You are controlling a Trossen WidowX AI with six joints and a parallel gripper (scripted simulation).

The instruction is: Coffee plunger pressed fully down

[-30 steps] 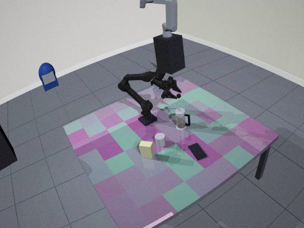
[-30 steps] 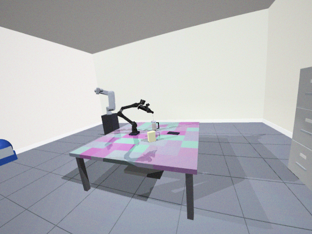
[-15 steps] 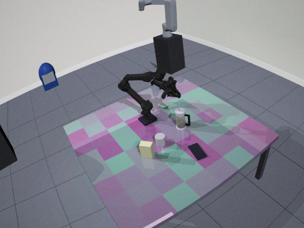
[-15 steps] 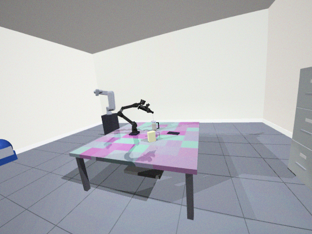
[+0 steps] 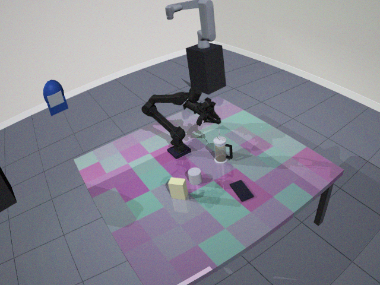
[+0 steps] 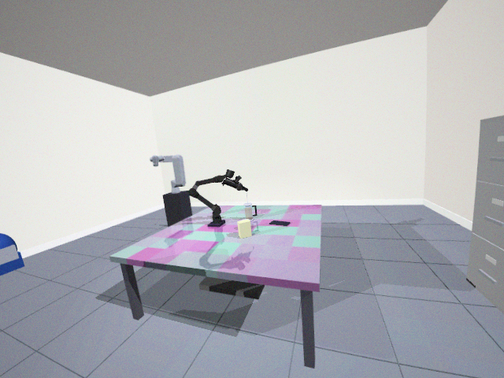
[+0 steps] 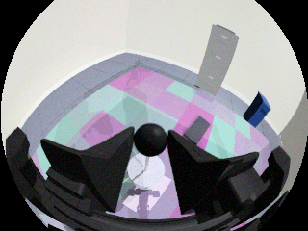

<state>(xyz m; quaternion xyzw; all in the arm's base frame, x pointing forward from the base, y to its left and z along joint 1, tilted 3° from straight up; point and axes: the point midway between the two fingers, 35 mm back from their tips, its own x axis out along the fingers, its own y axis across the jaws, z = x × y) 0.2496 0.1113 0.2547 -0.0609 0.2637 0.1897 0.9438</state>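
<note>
My gripper tip is 140 mm above the glass coffee press and 10 mm short of it. The rest, counted from my gripper tip: pale yellow box: 370 mm to the right, 220 mm below, 40 mm ahead.
</note>
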